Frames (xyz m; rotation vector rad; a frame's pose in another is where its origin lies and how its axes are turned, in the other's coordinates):
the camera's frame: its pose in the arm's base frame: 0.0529 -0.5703 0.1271 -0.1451 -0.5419 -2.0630
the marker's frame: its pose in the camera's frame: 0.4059 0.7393 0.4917 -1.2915 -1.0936 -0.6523
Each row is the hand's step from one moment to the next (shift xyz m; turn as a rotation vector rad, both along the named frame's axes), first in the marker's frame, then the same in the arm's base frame.
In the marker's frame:
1: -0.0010 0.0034 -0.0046 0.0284 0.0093 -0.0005
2: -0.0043 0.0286 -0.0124 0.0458 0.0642 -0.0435
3: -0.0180 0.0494 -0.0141 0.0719 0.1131 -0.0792
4: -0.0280 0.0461 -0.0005 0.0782 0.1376 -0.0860
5: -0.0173 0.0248 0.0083 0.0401 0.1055 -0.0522
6: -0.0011 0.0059 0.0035 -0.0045 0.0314 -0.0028
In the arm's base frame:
1: -0.0051 -0.0022 -0.0018 -0.0071 -0.0088 0.0277
2: -0.0182 -0.0247 -0.0071 -0.0643 -0.0514 0.0366
3: -0.0227 -0.0445 -0.0215 -0.1144 -0.0899 0.0554
4: -0.0074 -0.0447 -0.0293 -0.1278 -0.1120 0.0598
5: 0.0046 -0.0262 -0.0167 -0.0818 -0.0893 0.0283
6: 0.0021 -0.0066 -0.0008 -0.0096 -0.0298 -0.0059

